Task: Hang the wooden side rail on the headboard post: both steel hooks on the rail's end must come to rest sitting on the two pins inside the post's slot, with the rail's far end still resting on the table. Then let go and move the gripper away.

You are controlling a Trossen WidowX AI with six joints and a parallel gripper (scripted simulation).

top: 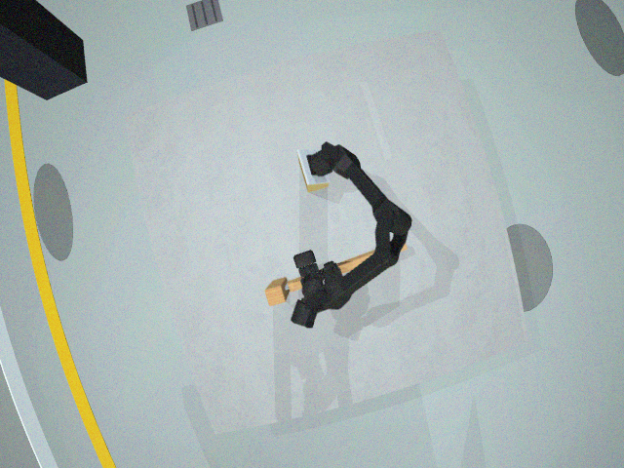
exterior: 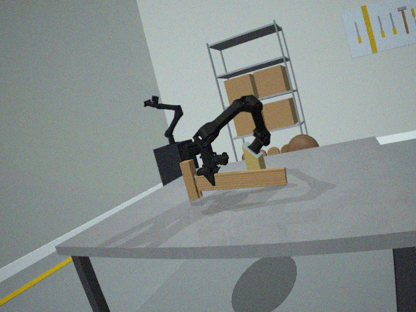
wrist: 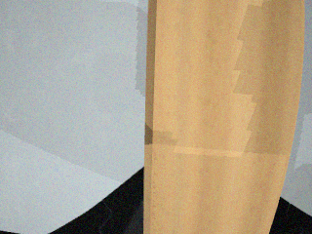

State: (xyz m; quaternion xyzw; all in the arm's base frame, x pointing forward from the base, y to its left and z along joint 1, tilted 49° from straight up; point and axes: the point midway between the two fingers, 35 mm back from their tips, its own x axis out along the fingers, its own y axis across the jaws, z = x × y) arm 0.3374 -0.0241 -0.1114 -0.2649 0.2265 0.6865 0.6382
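Now: gripper tip 11 cm to the left of the wooden headboard post, 4 cm below it and 1 cm short of it.
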